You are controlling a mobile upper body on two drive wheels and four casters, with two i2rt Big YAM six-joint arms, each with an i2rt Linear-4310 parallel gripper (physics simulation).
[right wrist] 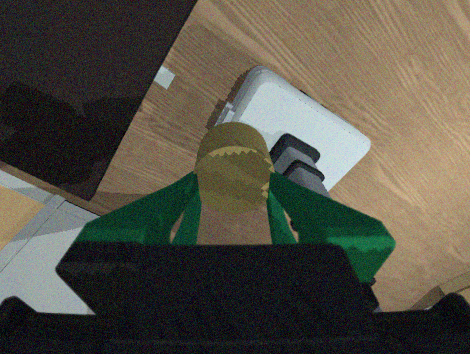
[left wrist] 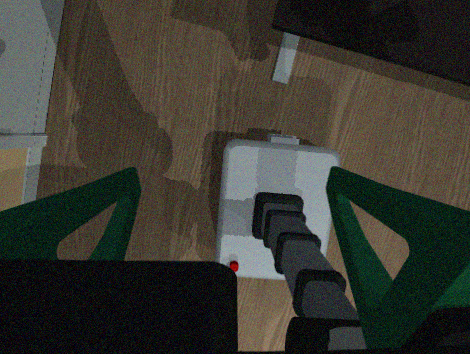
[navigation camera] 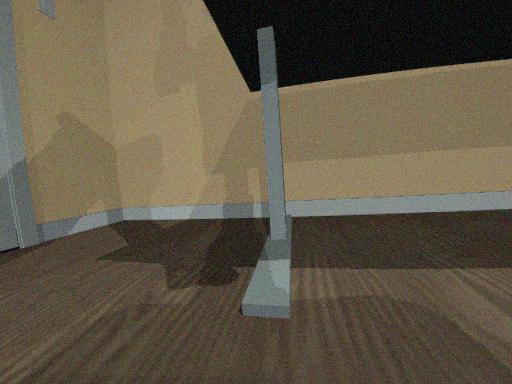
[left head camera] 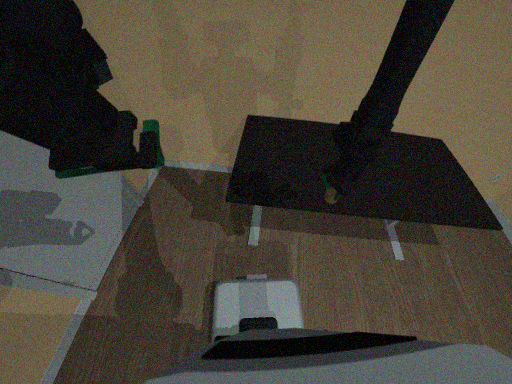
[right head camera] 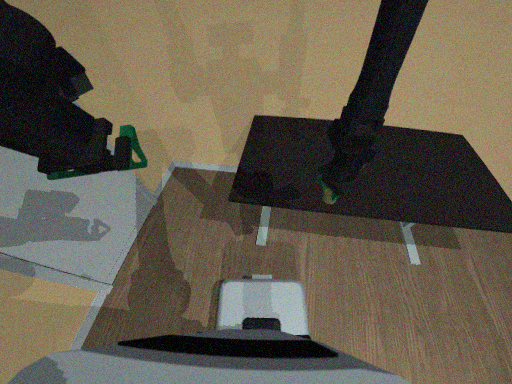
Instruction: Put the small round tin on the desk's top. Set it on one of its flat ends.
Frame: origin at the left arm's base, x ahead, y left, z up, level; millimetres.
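Where they show: left gripper, between the fingertips: (left wrist: 233, 177) (left head camera: 135, 164) (right head camera: 122, 166); right gripper, between the fingertips: (right wrist: 233, 177) (left head camera: 331, 195) (right head camera: 329, 195).
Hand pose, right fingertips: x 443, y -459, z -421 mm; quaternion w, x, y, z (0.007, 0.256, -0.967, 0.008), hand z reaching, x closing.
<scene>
After its pixels a point has its place.
The small round tin (left head camera: 331, 195) {x 434, y -453, z -408 mm} (right head camera: 329, 195) {x 434, y -454, z -408 mm} (right wrist: 234, 170) {x 449, y -471, z -407 mm} is olive-yellow. My right gripper (left head camera: 332, 190) {x 443, y -459, z -421 mm} (right head camera: 329, 190) {x 443, y -459, z -421 mm} (right wrist: 233, 177) {x 443, y -459, z -421 mm} is shut on it, with a green finger on each side. In both head views the tin appears over the near part of the dark desk top (left head camera: 420, 175) {x 762, y -1241, z -690 mm} (right head camera: 430, 175) {x 752, y -1196, z -690 mm} (right wrist: 100, 40) {x 647, y -420, z -690 mm}, close to its near edge. Its height above the desk is hard to tell. In the right wrist view the desk top lies at the upper left, apart from the tin in the picture. My left gripper (left wrist: 233, 177) {x 326, y 6, z -147 mm} is open and empty, away from the desk at the left in the head views.
The desk's pale legs (left head camera: 255, 225) (right head camera: 263, 225) (navigation camera: 274, 125) {x 927, y -266, z -1020 mm} reach the wooden floor under its near edge. The robot's white base (left head camera: 285, 305) {x 162, y -388, z -1150 mm} (right head camera: 290, 305) {x 170, y -392, z -1150 mm} (left wrist: 310, 190) {x 130, y -360, z -1150 mm} (right wrist: 320, 125) {x -13, y -424, z -1150 mm} stands in front of the desk. A pale grey door panel (left head camera: 50, 260) {x 359, y 972, z -928 mm} (right head camera: 60, 250) {x 364, y 971, z -858 mm} stands at the left. Tan walls (left head camera: 200, 75) {x 1457, y 137, z -438 mm} (navigation camera: 350, 125) {x 1322, y -689, z -942 mm} are behind.
</scene>
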